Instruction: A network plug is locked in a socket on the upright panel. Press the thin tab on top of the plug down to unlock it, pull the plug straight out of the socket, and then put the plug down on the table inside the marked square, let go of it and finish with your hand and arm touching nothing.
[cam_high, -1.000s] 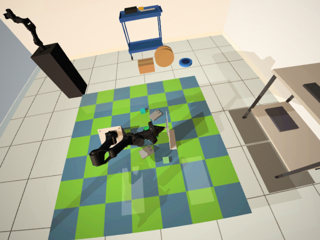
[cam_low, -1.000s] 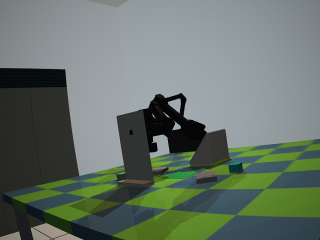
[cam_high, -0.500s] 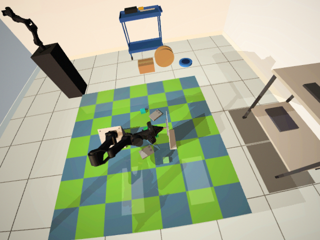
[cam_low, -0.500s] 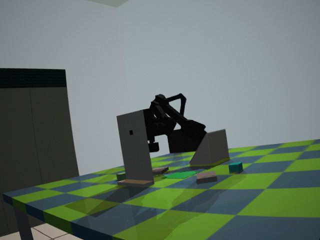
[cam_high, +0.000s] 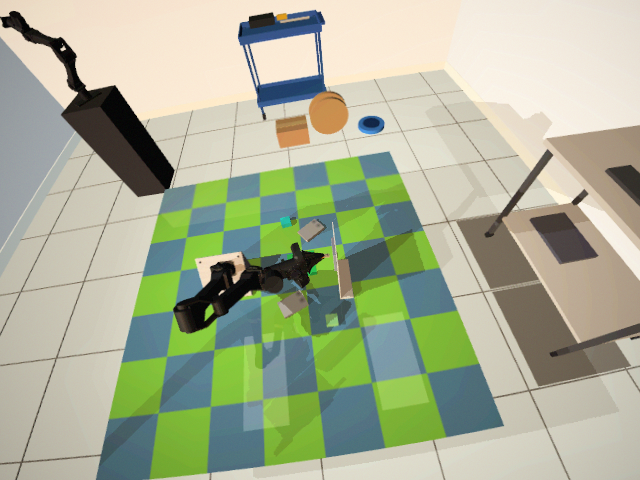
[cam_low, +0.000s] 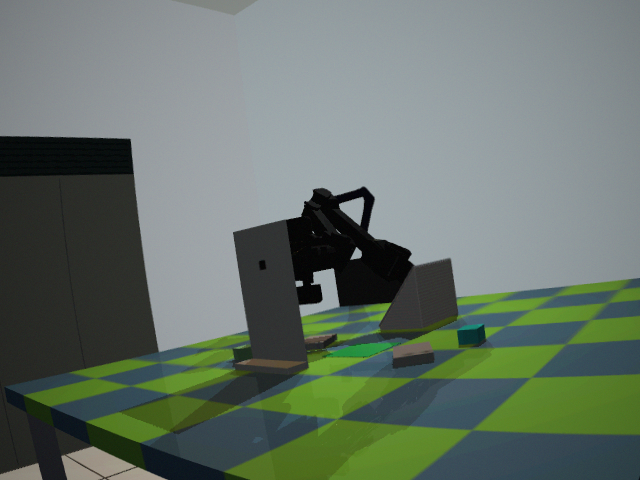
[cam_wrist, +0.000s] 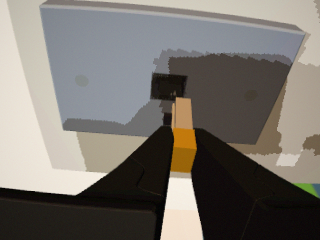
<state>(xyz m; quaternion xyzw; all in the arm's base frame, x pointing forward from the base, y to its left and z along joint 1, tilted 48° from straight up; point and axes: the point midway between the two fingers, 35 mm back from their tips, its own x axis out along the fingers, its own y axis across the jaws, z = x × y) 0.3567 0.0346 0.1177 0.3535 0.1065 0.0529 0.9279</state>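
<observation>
Now: the marked square 200 mm below my gripper tip, 110 mm behind it and 90 mm to the left of it. The rest, counted from my gripper tip: orange network plug right at my gripper tip; then small green cube 190 mm below, 170 mm to the right, 10 mm behind; then grey upright panel 70 mm below, 50 mm ahead, 10 mm to the right.
</observation>
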